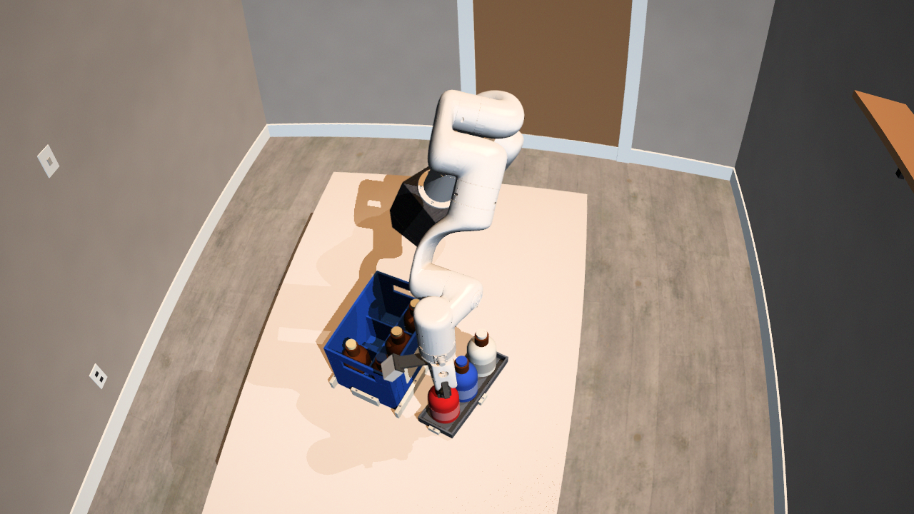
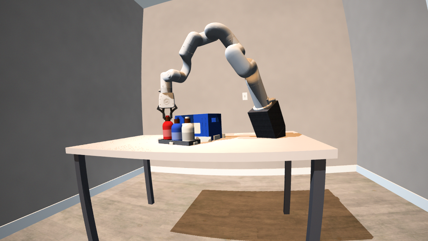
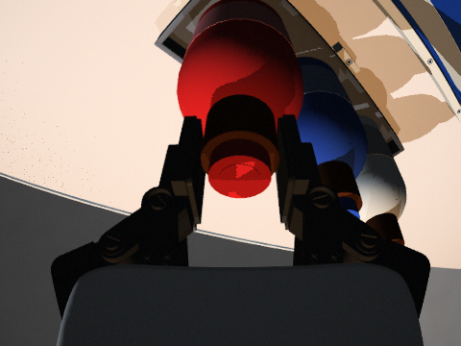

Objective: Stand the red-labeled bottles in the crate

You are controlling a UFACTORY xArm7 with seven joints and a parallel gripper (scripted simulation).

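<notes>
My gripper is now 7 cm above the red-labeled bottle. Round my hand: white-labeled bottle: 17 cm behind, 3 cm to the left, 9 cm below; blue-labeled bottle: 8 cm behind, 1 cm to the left, 9 cm below; tray: 9 cm behind, 1 cm to the left, 16 cm below.
</notes>
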